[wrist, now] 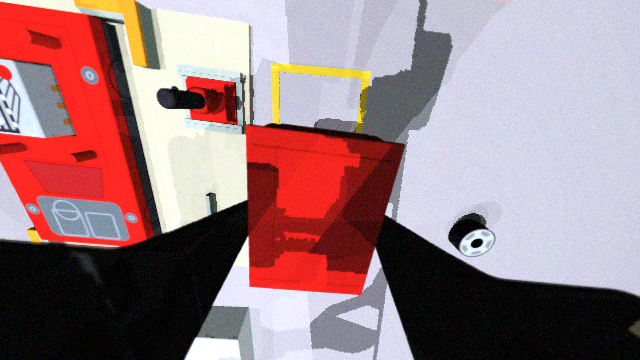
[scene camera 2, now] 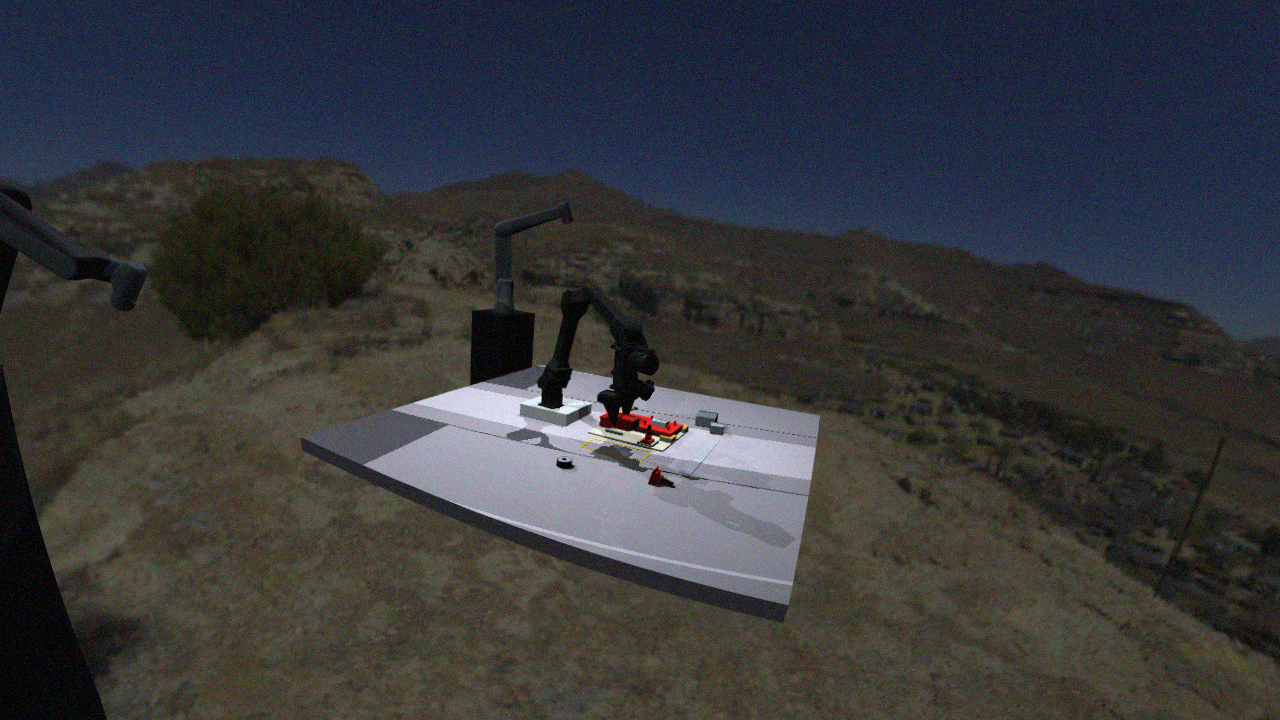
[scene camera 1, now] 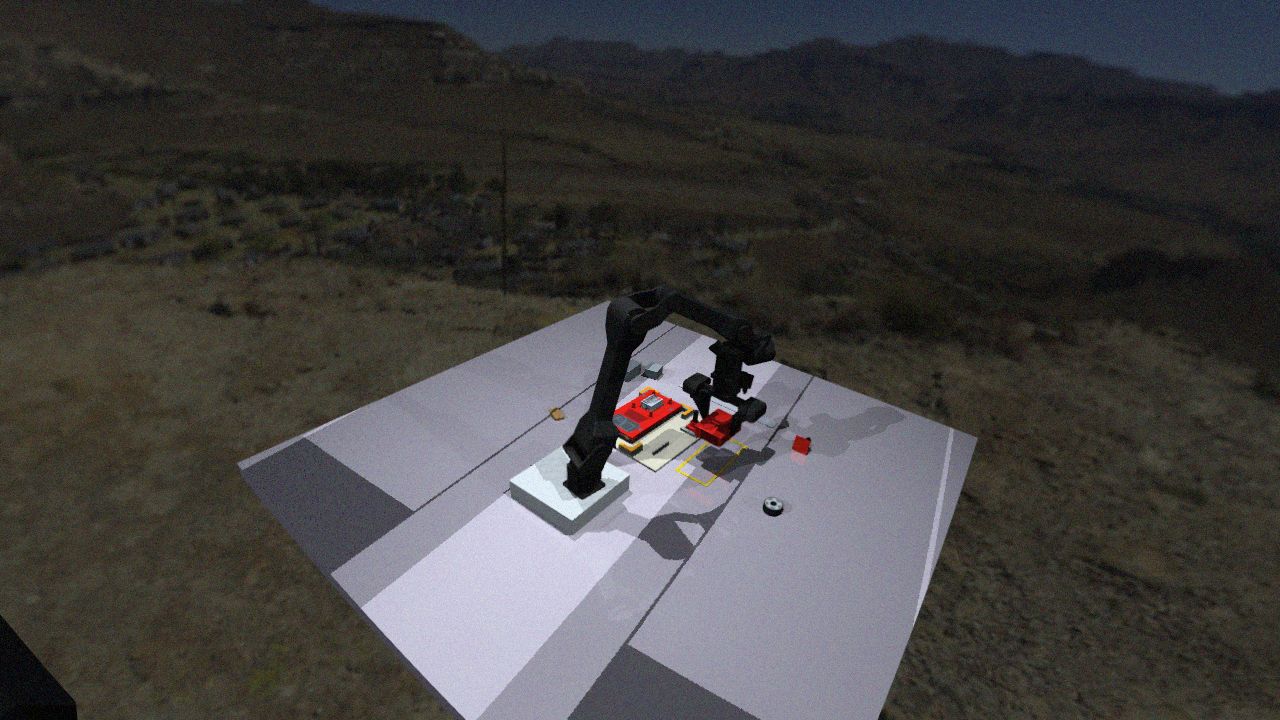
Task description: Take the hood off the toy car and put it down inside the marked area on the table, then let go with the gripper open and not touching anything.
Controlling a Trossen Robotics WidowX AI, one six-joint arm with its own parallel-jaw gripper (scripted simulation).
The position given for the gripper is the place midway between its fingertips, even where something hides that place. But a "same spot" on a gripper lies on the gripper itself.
The gripper shows in the wrist view, in scene camera 2 [619,421] and in scene camera 1. One and the same spot on the gripper: [wrist: 159,291] is [scene camera 1: 709,396].
